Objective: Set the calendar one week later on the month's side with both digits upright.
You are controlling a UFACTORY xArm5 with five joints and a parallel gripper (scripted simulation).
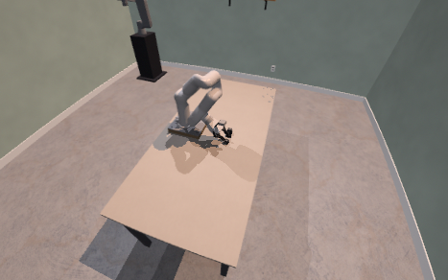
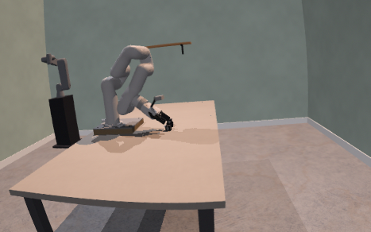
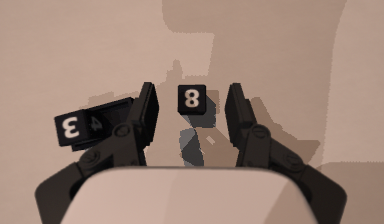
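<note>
My hand is 50 mm above the black cube and 20 mm short of it. Also, from my hand: black calendar tray 100 mm to the left, 60 mm below.
</note>
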